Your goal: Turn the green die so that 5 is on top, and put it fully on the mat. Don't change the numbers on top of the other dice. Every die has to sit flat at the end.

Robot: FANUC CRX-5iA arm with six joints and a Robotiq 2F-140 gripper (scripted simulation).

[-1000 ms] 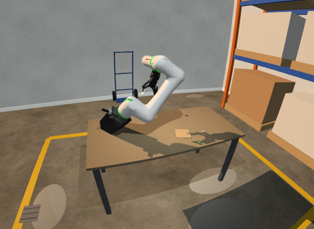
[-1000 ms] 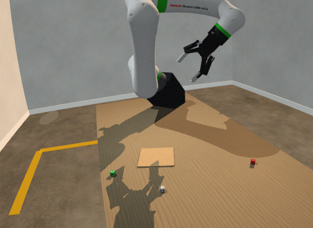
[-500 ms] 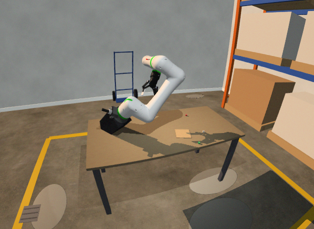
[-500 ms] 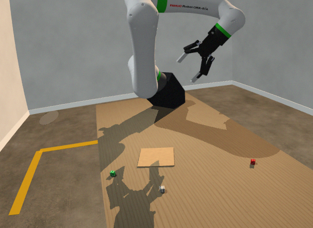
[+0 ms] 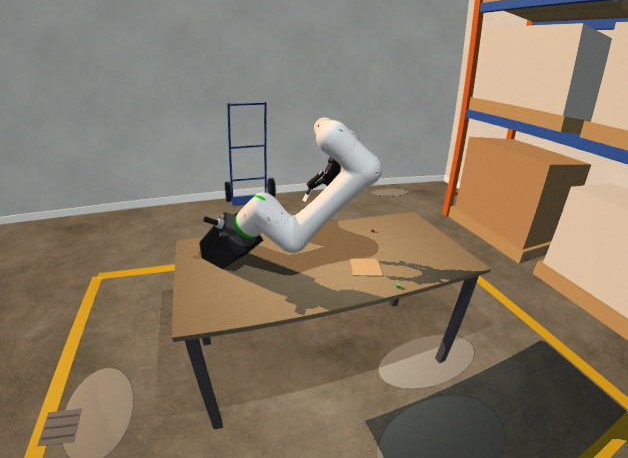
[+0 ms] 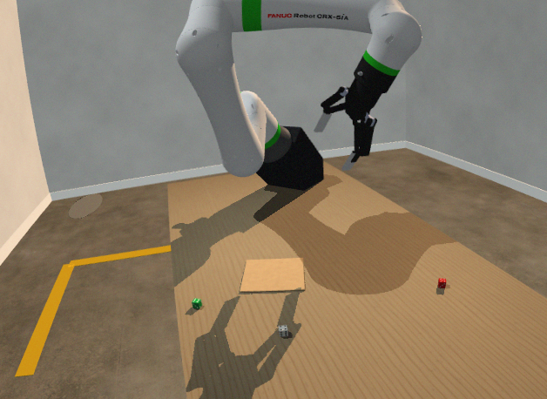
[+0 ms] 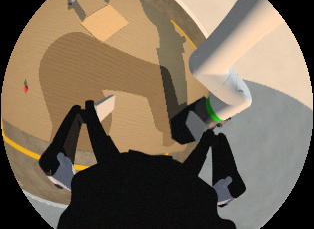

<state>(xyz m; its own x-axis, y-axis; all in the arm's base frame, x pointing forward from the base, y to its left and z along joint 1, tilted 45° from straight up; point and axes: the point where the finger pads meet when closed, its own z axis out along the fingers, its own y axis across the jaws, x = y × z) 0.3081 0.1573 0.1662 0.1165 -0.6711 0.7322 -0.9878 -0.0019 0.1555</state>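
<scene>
Right now the green die is 44 cm to the right of my hand, 23 cm below it and 20 cm ahead of it. From my hand the other things lie so: white die (36 cm ahead, 31 cm to the right, 23 cm below); red die (39 cm ahead, 23 cm below, 5 cm to the left); tan mat (25 cm to the right, 24 cm below, 15 cm ahead).
</scene>
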